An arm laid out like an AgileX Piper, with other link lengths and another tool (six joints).
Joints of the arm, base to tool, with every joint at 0 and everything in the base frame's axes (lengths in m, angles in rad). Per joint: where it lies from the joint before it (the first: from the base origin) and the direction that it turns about. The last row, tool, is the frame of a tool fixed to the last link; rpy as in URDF.
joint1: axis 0 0 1 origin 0.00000 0.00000 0.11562
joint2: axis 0 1 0 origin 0.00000 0.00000 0.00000
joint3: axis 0 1 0 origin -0.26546 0.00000 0.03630
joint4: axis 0.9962 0 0.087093 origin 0.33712 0.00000 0.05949
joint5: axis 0 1 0 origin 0.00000 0.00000 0.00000
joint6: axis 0.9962 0 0.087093 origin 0.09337 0.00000 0.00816
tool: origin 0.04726 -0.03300 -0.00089 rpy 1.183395 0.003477 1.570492
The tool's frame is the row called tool.
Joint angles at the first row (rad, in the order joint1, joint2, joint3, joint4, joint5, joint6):
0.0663 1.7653 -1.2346 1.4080 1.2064 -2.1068
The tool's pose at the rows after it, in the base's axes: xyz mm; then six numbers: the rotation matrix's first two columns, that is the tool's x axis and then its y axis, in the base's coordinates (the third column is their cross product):
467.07 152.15 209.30 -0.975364 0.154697 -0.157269 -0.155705 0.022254 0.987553
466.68 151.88 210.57 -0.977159 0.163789 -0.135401 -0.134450 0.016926 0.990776
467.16 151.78 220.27 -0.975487 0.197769 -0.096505 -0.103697 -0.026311 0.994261
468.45 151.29 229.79 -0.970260 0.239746 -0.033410 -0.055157 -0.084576 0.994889
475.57 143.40 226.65 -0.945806 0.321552 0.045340 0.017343 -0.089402 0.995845
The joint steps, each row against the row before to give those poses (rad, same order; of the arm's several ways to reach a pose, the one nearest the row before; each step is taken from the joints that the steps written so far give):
0.0000 0.0000 0.0000 0.0000 0.0000 0.0014
0.0000 -0.0042 0.0000 0.0011 0.0000 0.0272
0.0000 -0.0141 0.0000 0.0405 0.0000 0.0455
0.0000 -0.0126 0.0000 0.0522 -0.0036 0.0642
-0.0053 -0.0042 0.0000 0.0053 -0.0631 0.0957

